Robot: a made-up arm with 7 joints. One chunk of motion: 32 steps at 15 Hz.
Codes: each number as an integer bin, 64 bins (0 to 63) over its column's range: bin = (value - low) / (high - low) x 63, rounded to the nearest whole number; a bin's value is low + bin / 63 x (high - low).
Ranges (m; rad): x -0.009..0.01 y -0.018..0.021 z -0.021..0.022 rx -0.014..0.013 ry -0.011..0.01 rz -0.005..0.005
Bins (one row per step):
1: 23 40 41 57 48 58
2: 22 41 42 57 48 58
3: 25 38 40 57 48 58
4: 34 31 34 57 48 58
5: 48 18 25 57 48 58
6: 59 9 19 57 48 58
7: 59 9 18 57 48 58
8: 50 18 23 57 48 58
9: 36 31 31 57 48 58
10: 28 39 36 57 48 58
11: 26 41 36 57 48 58
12: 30 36 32 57 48 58
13: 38 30 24 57 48 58
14: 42 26 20 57 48 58
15: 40 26 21 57 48 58
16: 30 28 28 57 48 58
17: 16 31 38 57 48 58
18: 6 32 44 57 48 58
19: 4 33 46 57 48 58
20: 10 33 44 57 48 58
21: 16 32 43 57 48 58
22: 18 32 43 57 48 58
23: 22 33 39 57 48 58
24: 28 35 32 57 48 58
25: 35 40 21 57 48 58
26: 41 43 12 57 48 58
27: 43 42 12 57 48 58
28: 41 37 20 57 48 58
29: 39 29 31 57 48 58
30: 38 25 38 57 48 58
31: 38 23 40 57 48 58
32: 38 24 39 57 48 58
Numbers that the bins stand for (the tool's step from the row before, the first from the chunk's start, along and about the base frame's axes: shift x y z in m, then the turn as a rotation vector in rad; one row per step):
1: -0.00206 0.00676 0.00698 0.01043 0.00500 0.00421
2: -0.00237 0.00738 0.00767 0.01043 0.00500 0.00421
3: -0.00146 0.00552 0.00630 0.01043 0.00500 0.00421
4: 0.00125 0.00119 0.00221 0.01043 0.00500 0.00421
5: 0.00548 -0.00686 -0.00394 0.01043 0.00500 0.00421
6: 0.00879 -0.01243 -0.00803 0.01043 0.00500 0.00421
7: 0.00879 -0.01243 -0.00871 0.01043 0.00500 0.00421
8: 0.00608 -0.00686 -0.00530 0.01043 0.00500 0.00421
9: 0.00186 0.00119 0.00016 0.01043 0.00500 0.00421
10: -0.00056 0.00614 0.00357 0.01043 0.00500 0.00421
11: -0.00116 0.00738 0.00357 0.01043 0.00500 0.00421
12: 0.00005 0.00429 0.00084 0.01043 0.00500 0.00421
13: 0.00246 0.00057 -0.00462 0.01043 0.00500 0.00421
14: 0.00367 -0.00190 -0.00735 0.01043 0.00500 0.00421
15: 0.00306 -0.00190 -0.00667 0.01043 0.00500 0.00421
16: 0.00005 -0.00067 -0.00189 0.01043 0.00500 0.00421
17: -0.00417 0.00119 0.00494 0.01043 0.00500 0.00421
18: -0.00719 0.00181 0.00903 0.01043 0.00500 0.00421
19: -0.00779 0.00243 0.01040 0.01043 0.00500 0.00421
20: -0.00598 0.00243 0.00903 0.01043 0.00500 0.00421
21: -0.00417 0.00181 0.00835 0.01043 0.00500 0.00421
22: -0.00357 0.00181 0.00835 0.01043 0.00500 0.00421
23: -0.00237 0.00243 0.00562 0.01043 0.00500 0.00421
24: -0.00056 0.00367 0.00084 0.01043 0.00500 0.00421
25: 0.00156 0.00676 -0.00667 0.01043 0.00500 0.00421
26: 0.00337 0.00862 -0.01281 0.01043 0.00500 0.00421
27: 0.00397 0.00800 -0.01281 0.01043 0.00500 0.00421
28: 0.00337 0.00490 -0.00735 0.01043 0.00500 0.00421
29: 0.00276 -0.00005 0.00016 0.01043 0.00500 0.00421
30: 0.00246 -0.00252 0.00494 0.01043 0.00500 0.00421
31: 0.00246 -0.00376 0.00630 0.01043 0.00500 0.00421
32: 0.00246 -0.00314 0.00562 0.01043 0.00500 0.00421

